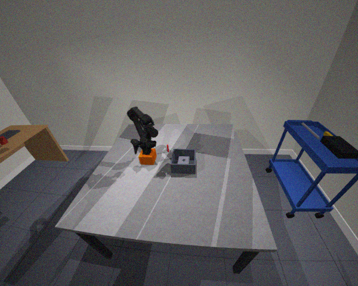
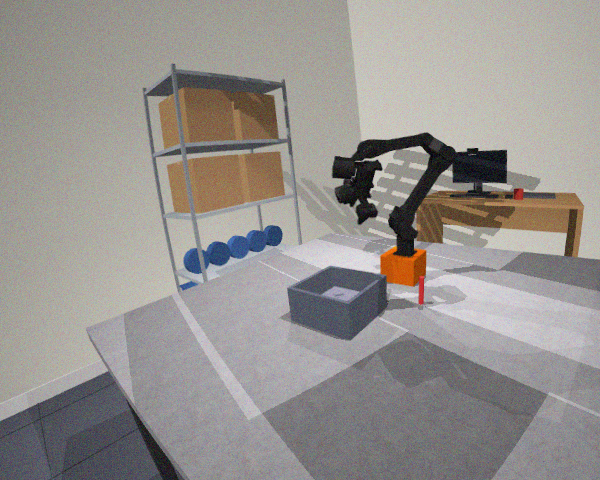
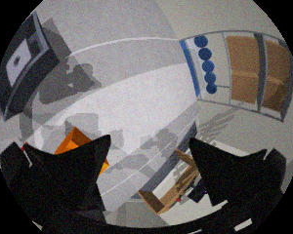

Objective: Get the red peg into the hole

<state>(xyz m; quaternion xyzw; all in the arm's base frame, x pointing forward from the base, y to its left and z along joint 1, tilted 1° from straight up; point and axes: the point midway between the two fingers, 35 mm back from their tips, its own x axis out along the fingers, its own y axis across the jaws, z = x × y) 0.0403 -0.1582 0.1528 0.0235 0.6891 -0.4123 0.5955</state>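
The red peg is 290 mm to the left of my gripper tip, 170 mm below it and 130 mm ahead of it. The rest, counted from my gripper tip: plate (290 mm ahead, 170 mm below, 130 mm to the left); then grey box (290 mm ahead, 190 mm below, 130 mm to the left).
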